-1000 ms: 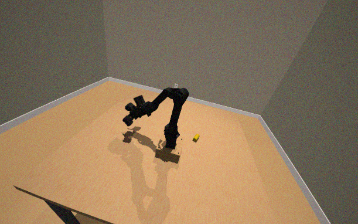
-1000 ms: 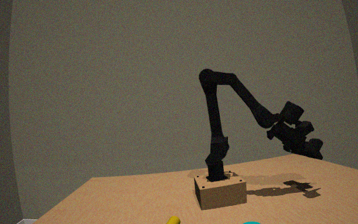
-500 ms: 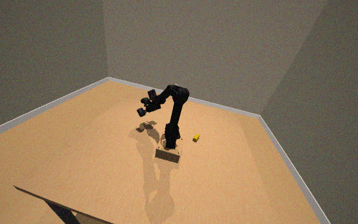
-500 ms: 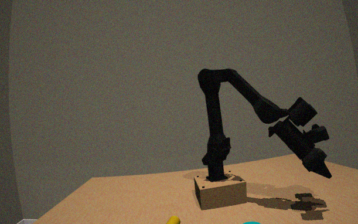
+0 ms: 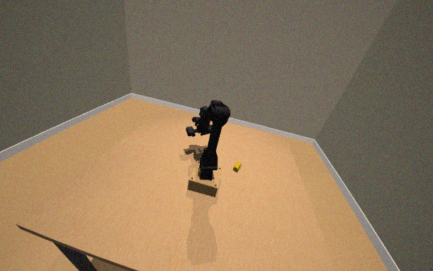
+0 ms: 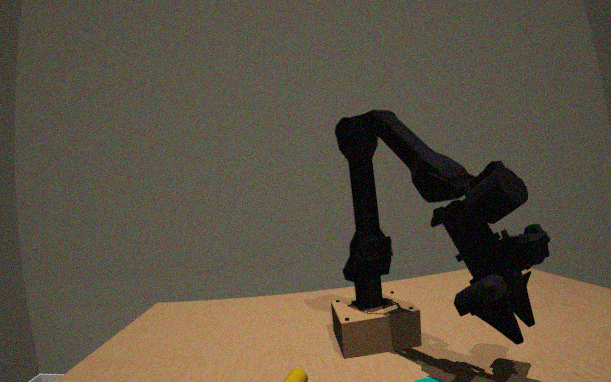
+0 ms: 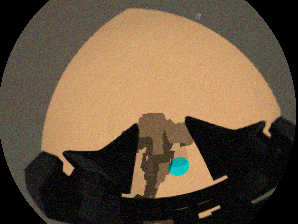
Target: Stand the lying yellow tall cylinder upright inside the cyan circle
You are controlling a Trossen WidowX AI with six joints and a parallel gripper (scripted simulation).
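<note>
The yellow tall cylinder lies 310 mm to the right of my gripper tip, 160 mm behind it and 80 mm below it. The rest, counted from my gripper tip: cyan circle (110 mm to the right, 90 mm below, 90 mm behind).
</note>
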